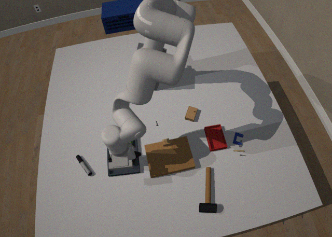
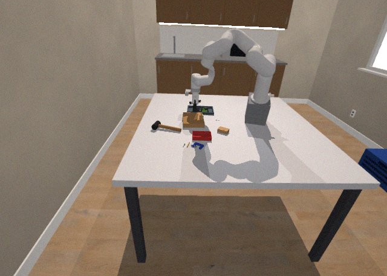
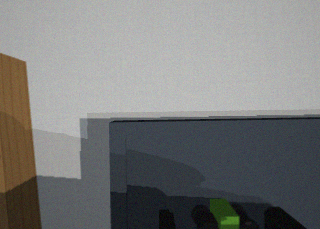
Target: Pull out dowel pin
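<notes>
Right now the grey tray is 5 cm behind my hand, 2 cm to the right of it and 1 cm below it. The rest, counted from my hand: red box (43 cm to the left, 2 cm below, 1 cm behind); then small wooden block (20 cm to the left, 3 cm behind, 2 cm above); then dowel pin (20 cm to the left, 3 cm behind, 3 cm above).
</notes>
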